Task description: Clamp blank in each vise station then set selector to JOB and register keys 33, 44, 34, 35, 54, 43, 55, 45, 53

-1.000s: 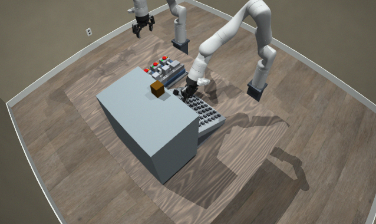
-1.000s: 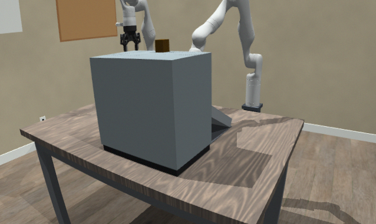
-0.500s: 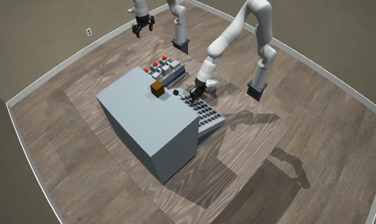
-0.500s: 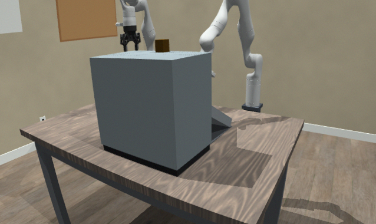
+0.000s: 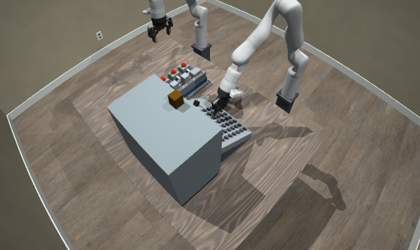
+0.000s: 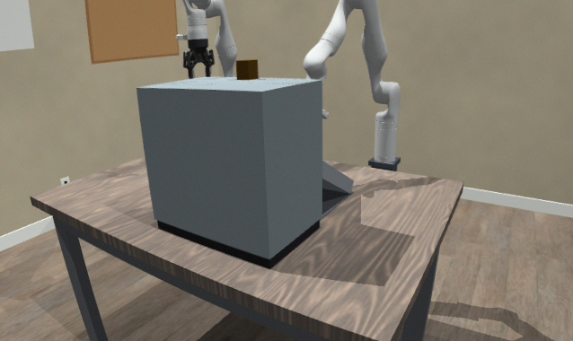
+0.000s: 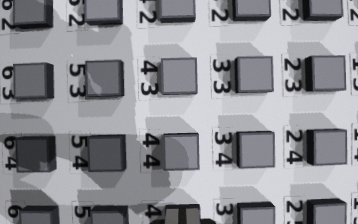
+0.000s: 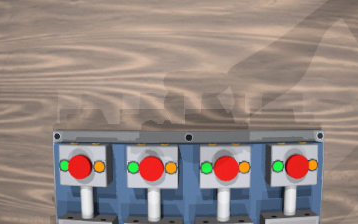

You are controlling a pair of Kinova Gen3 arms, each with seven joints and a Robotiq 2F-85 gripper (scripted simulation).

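Right now the key is 70 mm to the left of my left hand, 40 mm below it and 10 mm behind it. Also, from my left hand: black selector knob: 130 mm to the right, 10 mm below, 10 mm ahead; keypad: 60 mm below, 40 mm ahead, 20 mm to the right.
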